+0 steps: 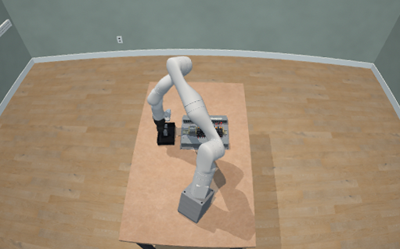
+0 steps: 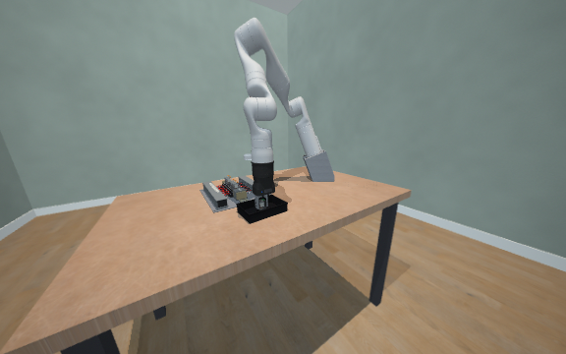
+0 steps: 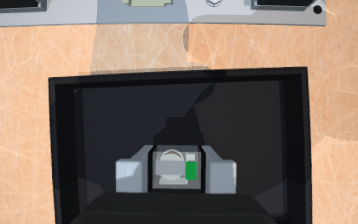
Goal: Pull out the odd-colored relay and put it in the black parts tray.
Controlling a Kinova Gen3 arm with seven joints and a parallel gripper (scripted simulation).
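My gripper is now 20 mm above the black parts tray. Round my hand: relay panel 260 mm to the right, 10 mm below.
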